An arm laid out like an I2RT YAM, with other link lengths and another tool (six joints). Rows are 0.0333 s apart.
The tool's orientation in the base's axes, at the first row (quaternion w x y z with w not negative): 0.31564, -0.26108, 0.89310, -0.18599
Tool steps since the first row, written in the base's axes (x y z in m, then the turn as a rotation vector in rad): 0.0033, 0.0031, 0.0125, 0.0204, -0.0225, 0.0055; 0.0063, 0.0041, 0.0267, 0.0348, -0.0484, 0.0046; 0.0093, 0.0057, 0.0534, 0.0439, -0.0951, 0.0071; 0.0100, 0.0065, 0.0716, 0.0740, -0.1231, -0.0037; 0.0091, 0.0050, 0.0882, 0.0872, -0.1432, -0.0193; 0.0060, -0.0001, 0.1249, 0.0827, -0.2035, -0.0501; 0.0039, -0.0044, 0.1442, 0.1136, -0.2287, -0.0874; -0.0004, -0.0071, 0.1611, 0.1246, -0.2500, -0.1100
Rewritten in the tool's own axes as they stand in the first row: -0.0098, -0.0049, -0.0075, -0.0030, -0.0277, 0.0132; -0.0190, -0.0122, -0.0161, 0.0030, -0.0529, 0.0277; -0.0344, -0.0253, -0.0339, 0.0230, -0.0944, 0.0397; -0.0439, -0.0339, -0.0469, 0.0244, -0.1218, 0.0722; -0.0501, -0.0430, -0.0593, 0.0347, -0.1346, 0.0957; -0.0622, -0.0643, -0.0874, 0.0872, -0.1656, 0.1254; -0.0673, -0.0765, -0.1022, 0.0988, -0.1779, 0.1773; -0.0708, -0.0856, -0.1169, 0.1145, -0.1874, 0.2047
